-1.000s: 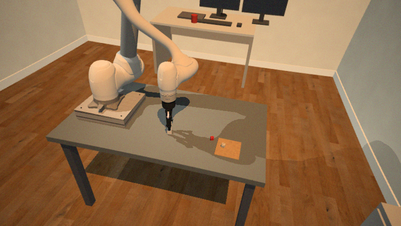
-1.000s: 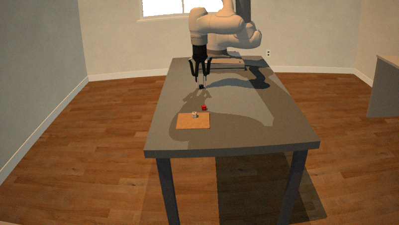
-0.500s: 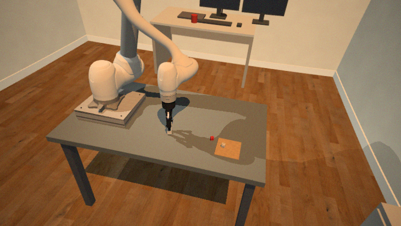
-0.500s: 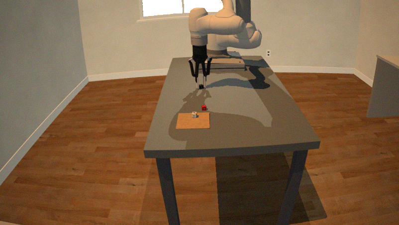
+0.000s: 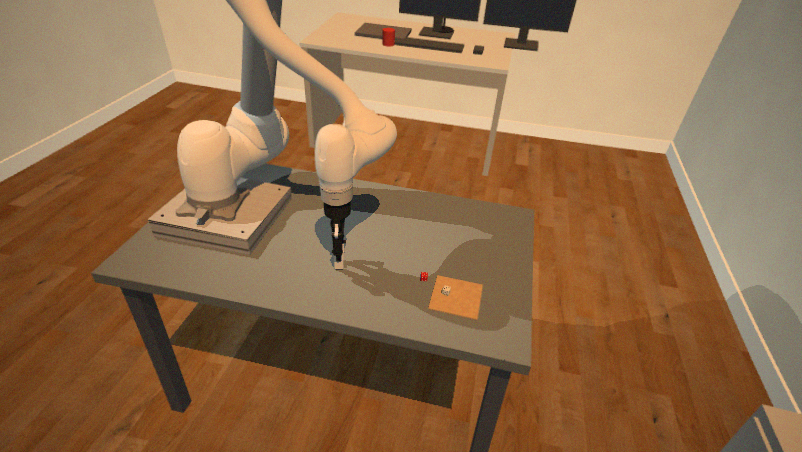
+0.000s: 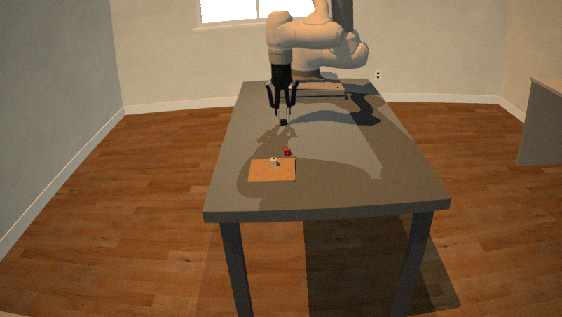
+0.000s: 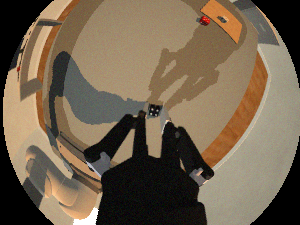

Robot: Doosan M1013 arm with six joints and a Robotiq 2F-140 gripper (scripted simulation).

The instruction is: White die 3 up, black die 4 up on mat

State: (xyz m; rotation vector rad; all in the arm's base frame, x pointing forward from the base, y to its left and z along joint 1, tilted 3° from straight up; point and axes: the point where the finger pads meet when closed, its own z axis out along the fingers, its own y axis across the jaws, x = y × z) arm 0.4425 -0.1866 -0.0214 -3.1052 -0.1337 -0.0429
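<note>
The black die lies 3 cm below my hand. Also, from my hand: white die: 33 cm ahead, 9 cm to the right, 2 cm below; then orange mat: 36 cm ahead, 10 cm to the right, 4 cm below; then red die: 26 cm ahead, 3 cm to the right, 3 cm below.
</note>
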